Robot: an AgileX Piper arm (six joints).
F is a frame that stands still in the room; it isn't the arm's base.
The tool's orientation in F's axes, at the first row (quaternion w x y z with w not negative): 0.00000, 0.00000, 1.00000, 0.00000
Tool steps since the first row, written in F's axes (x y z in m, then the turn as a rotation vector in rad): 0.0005, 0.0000, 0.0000, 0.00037, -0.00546, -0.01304; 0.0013, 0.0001, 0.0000, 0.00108, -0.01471, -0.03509; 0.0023, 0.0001, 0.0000, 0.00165, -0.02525, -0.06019; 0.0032, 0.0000, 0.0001, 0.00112, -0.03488, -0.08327; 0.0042, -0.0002, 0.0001, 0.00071, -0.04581, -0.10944; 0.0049, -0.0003, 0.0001, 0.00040, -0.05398, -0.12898; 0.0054, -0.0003, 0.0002, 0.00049, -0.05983, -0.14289; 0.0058, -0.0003, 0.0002, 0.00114, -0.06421, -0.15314; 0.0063, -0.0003, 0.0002, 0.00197, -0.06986, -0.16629
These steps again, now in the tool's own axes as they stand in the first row. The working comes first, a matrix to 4 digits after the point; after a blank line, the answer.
The tool's axes in the first row as the columns of a matrix, in F's axes (used below as rounded here):
-1.0000, 0.0000, 0.0000
0.0000, 1.0000, 0.0000
0.0000, 0.0000, -1.0000

-0.0005, 0.0000, 0.0000, -0.00037, -0.00546, 0.01304; -0.0013, 0.0001, 0.0000, -0.00108, -0.01471, 0.03509; -0.0023, 0.0001, 0.0000, -0.00165, -0.02525, 0.06019; -0.0032, 0.0000, -0.0001, -0.00112, -0.03488, 0.08327; -0.0042, -0.0002, -0.0001, -0.00071, -0.04581, 0.10944; -0.0049, -0.0003, -0.0001, -0.00040, -0.05398, 0.12898; -0.0054, -0.0003, -0.0002, -0.00049, -0.05983, 0.14289; -0.0058, -0.0003, -0.0002, -0.00114, -0.06421, 0.15314; -0.0063, -0.0003, -0.0002, -0.00197, -0.06986, 0.16629
